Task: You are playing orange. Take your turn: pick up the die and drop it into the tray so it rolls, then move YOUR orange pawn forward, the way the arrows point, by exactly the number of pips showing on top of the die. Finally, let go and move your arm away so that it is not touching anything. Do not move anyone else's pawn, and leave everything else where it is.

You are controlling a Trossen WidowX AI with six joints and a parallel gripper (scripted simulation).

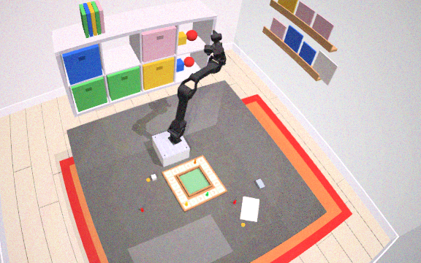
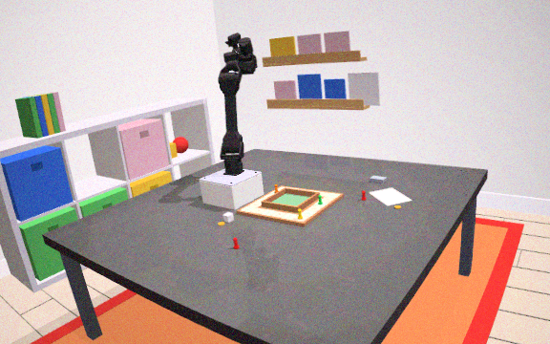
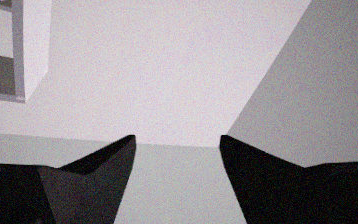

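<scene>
Right now my gripper tip is 36 cm short of the white die, 64 cm to the left of it and 58 cm above it. Round my gripper tip: green-felt tray (52 cm ahead, 46 cm to the right, 59 cm below); orange pawn (41 cm ahead, 37 cm to the right, 57 cm below); green pawn (63 cm ahead, 45 cm to the right, 57 cm below).
</scene>
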